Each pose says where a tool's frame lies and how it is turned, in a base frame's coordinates. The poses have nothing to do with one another.
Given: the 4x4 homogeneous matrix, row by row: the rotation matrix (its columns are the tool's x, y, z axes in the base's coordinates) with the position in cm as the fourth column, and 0 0 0 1 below. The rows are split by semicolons.
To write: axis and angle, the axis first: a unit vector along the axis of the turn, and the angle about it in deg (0 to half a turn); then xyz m. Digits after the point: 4 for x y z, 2 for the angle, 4 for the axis. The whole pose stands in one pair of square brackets.
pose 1, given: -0.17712, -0.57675, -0.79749, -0.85; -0.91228, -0.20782, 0.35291, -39.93; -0.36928, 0.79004, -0.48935, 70.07; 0, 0, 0, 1
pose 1, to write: [0.6264, -0.6136, -0.4808, 159.58, -0.0085, -0.3993, 0.7007]
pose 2, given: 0.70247, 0.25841, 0.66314, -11.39; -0.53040, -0.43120, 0.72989, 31.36; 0.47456, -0.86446, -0.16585, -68.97; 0, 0, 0, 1
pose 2, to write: [-0.8913, 0.1054, -0.4410, 116.57, -0.1139, 0.3136, -0.6897]
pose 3, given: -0.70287, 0.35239, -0.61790, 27.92; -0.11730, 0.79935, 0.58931, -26.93; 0.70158, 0.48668, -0.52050, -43.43; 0, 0, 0, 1
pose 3, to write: [-0.0731, -0.9396, -0.3345, 135.40, 0.2792, -0.2693, -0.4343]
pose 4, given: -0.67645, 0.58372, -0.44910, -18.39; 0.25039, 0.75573, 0.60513, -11.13; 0.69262, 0.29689, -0.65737, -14.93; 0, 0, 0, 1
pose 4, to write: [-0.2509, -0.9292, -0.2713, 142.10, -0.1839, -0.1113, -0.1493]
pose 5, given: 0.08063, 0.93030, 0.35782, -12.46; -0.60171, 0.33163, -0.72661, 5.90; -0.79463, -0.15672, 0.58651, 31.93; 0, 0, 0, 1
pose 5, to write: [0.2849, 0.5762, -0.7660, 90.04, -0.1246, 0.0590, 0.3193]
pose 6, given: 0.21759, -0.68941, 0.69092, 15.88; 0.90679, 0.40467, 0.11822, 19.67; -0.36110, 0.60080, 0.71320, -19.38; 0, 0, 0, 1
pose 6, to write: [0.2448, 0.5336, 0.8096, 80.34, 0.1588, 0.1967, -0.1938]
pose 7, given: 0.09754, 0.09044, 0.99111, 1.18; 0.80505, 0.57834, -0.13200, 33.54; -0.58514, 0.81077, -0.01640, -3.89; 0, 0, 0, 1
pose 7, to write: [0.4784, 0.7998, 0.3626, 99.80, 0.0118, 0.3354, -0.0389]
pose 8, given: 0.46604, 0.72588, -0.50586, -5.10; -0.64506, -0.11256, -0.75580, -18.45; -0.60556, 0.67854, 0.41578, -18.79; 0, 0, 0, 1
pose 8, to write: [0.7220, 0.0502, -0.6901, 96.62, -0.0510, -0.1845, -0.1879]
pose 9, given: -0.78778, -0.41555, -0.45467, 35.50; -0.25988, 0.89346, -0.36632, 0.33; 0.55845, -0.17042, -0.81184, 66.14; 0, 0, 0, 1
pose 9, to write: [0.1877, -0.9708, 0.1492, 148.55, 0.3550, 0.0033, 0.6614]
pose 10, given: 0.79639, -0.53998, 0.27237, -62.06; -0.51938, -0.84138, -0.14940, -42.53; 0.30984, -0.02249, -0.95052, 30.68; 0, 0, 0, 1
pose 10, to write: [0.9477, -0.2798, 0.1538, 176.16, -0.6206, -0.4253, 0.3068]
